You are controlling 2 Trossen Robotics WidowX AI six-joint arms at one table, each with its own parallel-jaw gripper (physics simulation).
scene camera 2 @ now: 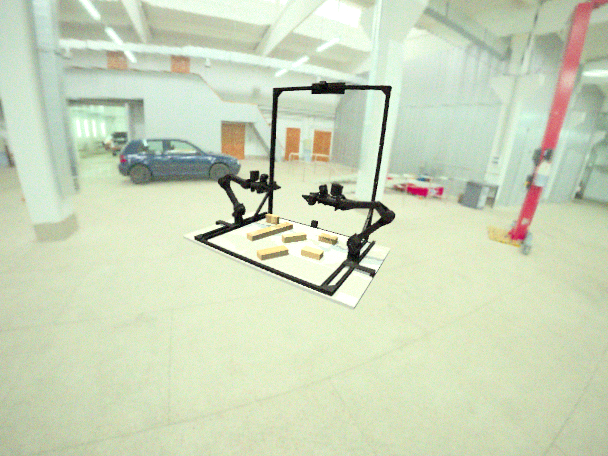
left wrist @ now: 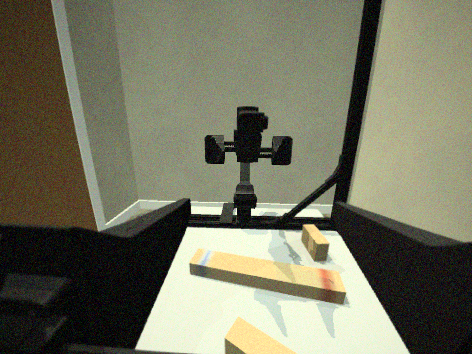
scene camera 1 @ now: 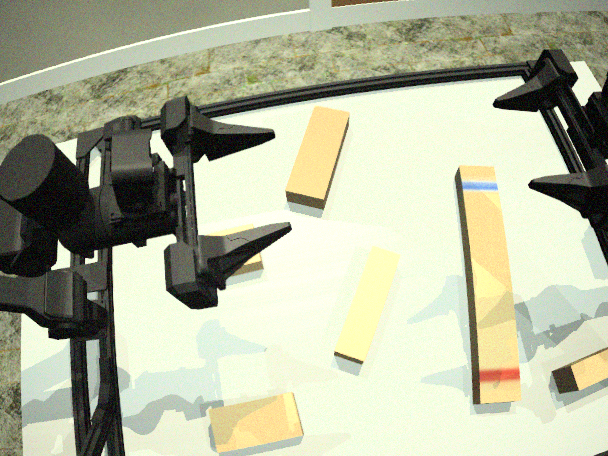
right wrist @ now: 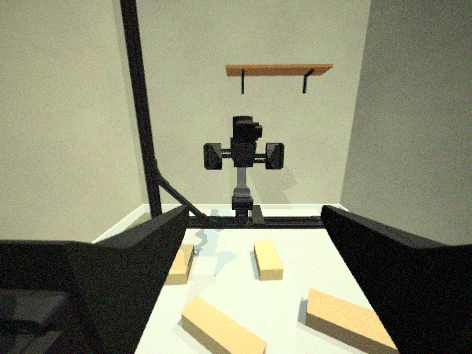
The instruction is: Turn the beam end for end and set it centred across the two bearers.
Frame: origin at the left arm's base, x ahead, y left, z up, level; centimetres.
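Seen in the pictures: left gripper, between the fingertips: point(scene camera 2: 305, 194) point(left wrist: 261, 206) point(scene camera 1: 282, 177) point(right wrist: 244, 160); right gripper, between the fingertips: point(scene camera 2: 277, 188) point(left wrist: 249, 154) point(scene camera 1: 511, 141) point(right wrist: 254, 211); left arm's base, origin of its link: point(scene camera 2: 353, 259) point(scene camera 1: 89, 320) point(right wrist: 241, 220); right arm's base, origin of its link: point(scene camera 2: 238, 223) point(left wrist: 243, 219).
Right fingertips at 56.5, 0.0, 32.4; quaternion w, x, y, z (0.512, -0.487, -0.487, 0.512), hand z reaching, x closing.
Offsets run from my right fingertips to a thing's top centre, as dx, dy, dz. "spot": to the spot under its first point.
The beam @[+7.0, -4.5, -30.6] point(scene camera 1: 489, 280) is a long tan plank with a blue band at its far end and a red band at its near end, lying flat at the right of the table; it also shows in the left wrist view point(left wrist: 267, 274). Shorter wooden blocks lie near it: one at the back @[spot: -15.2, +20.7, -30.5] point(scene camera 1: 318, 156), a pale one in the middle point(scene camera 1: 368, 303). One gripper point(scene camera 1: 257, 185) hangs open and empty above the table's left side.
A black frame rail point(scene camera 1: 347, 86) runs along the table's back edge.
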